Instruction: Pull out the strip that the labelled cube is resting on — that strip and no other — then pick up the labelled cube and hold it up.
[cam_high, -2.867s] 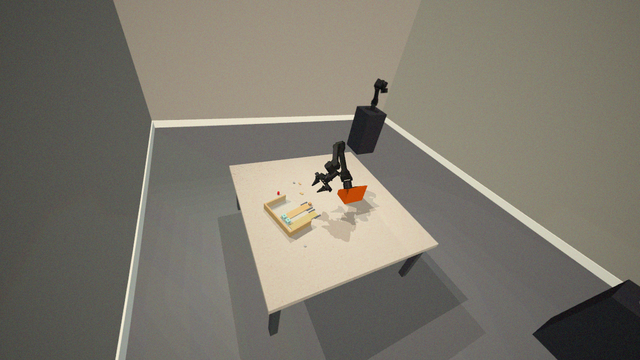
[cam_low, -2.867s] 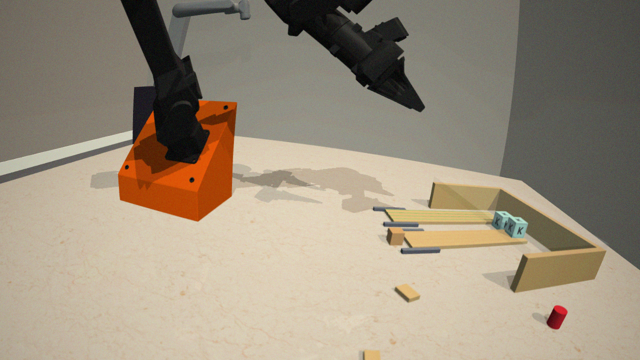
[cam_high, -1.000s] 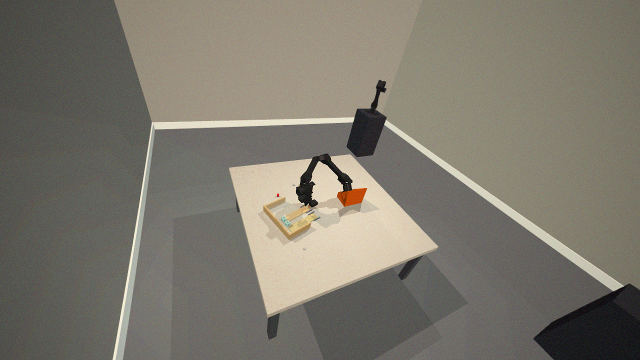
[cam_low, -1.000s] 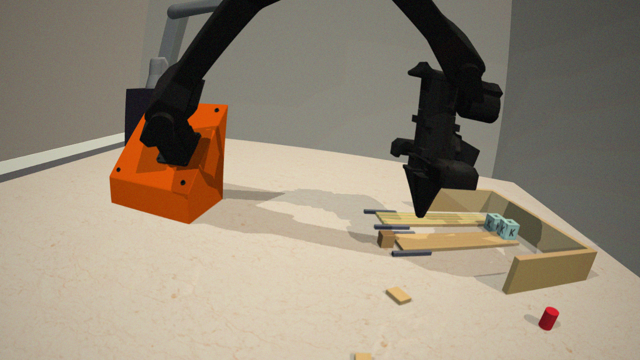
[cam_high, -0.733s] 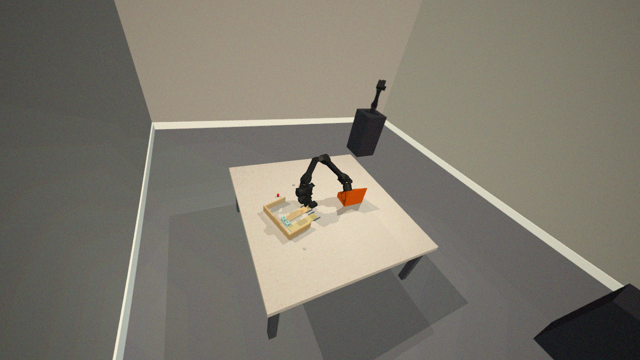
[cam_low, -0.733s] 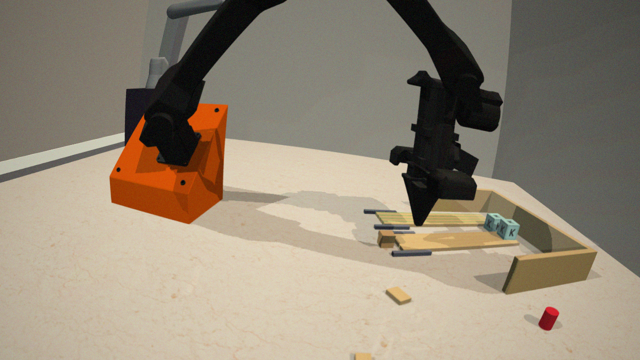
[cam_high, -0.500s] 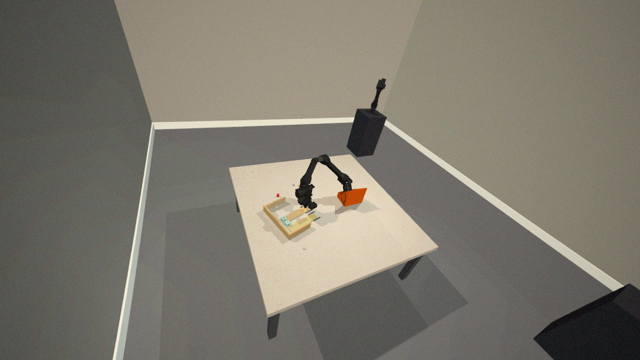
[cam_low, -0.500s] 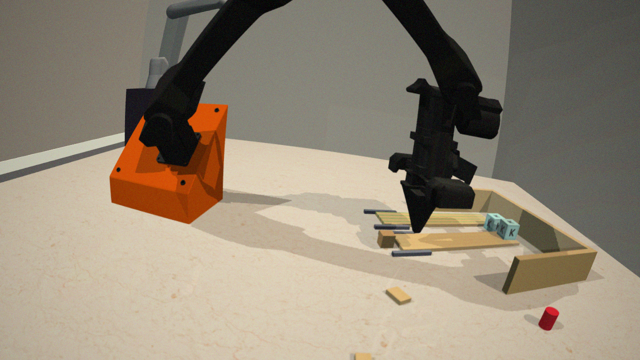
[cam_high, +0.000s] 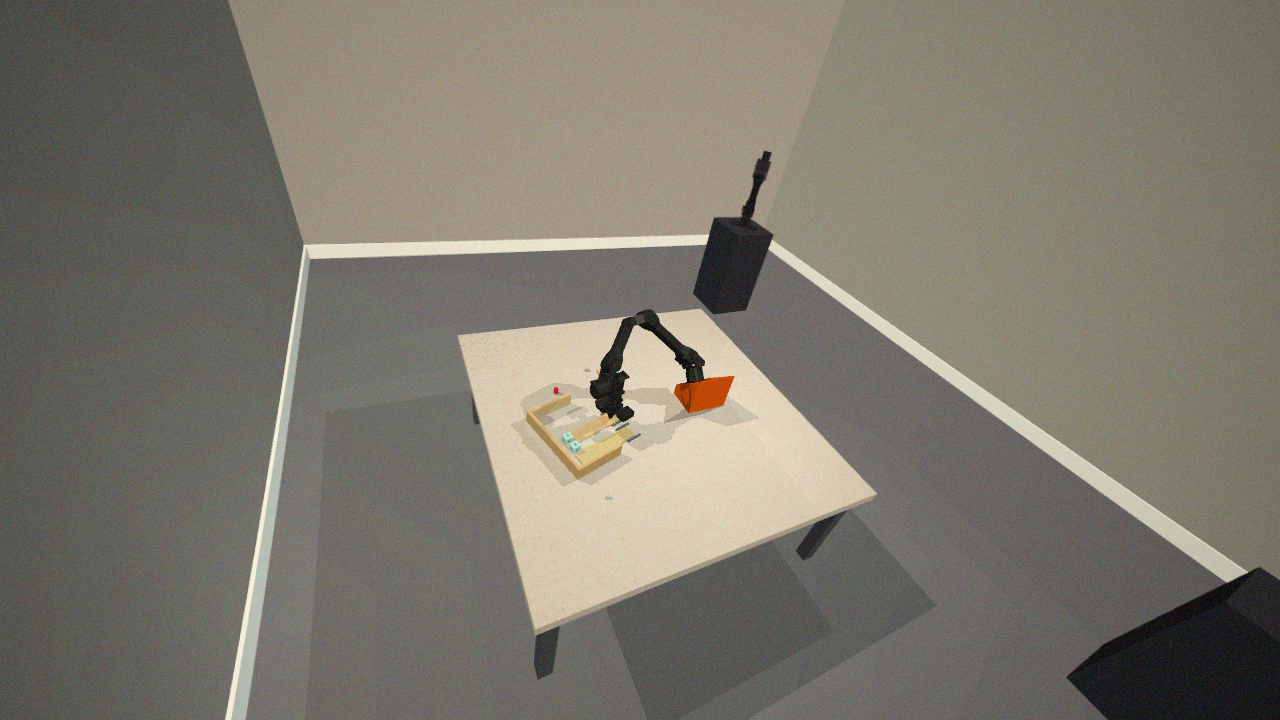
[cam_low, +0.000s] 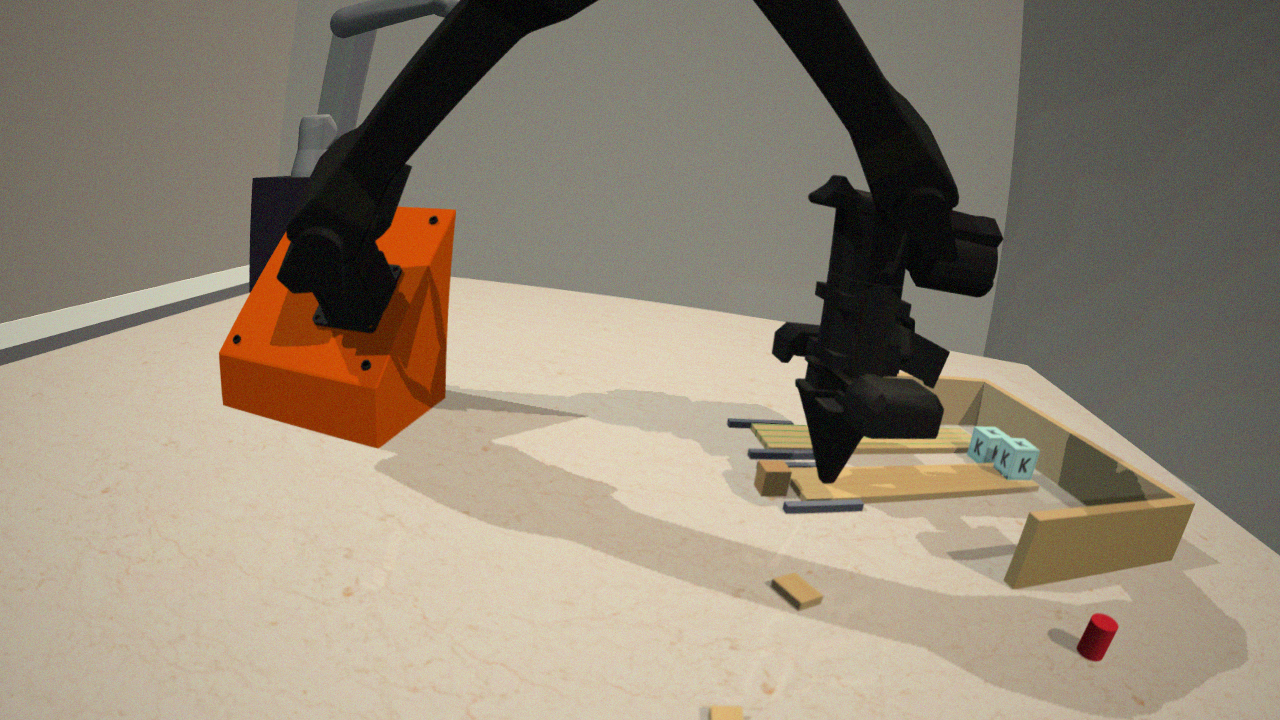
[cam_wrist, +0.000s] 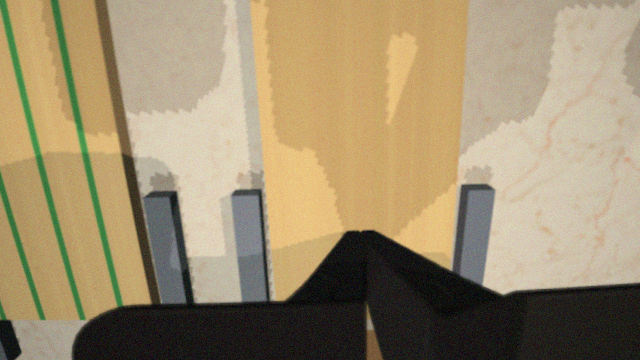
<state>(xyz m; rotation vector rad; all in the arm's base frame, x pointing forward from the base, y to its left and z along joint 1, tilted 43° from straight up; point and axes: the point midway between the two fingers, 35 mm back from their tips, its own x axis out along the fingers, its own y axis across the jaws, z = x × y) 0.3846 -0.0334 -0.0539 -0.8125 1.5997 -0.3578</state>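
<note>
My gripper tip is 4 cm past the small tan block and 2 cm to the left of it. Also, from my gripper tip: grey disc: 33 cm to the left, 14 cm ahead; then red cylinder: 20 cm to the right, 16 cm ahead; then plain wooden strip: 9 cm ahead, 3 cm to the left.
</note>
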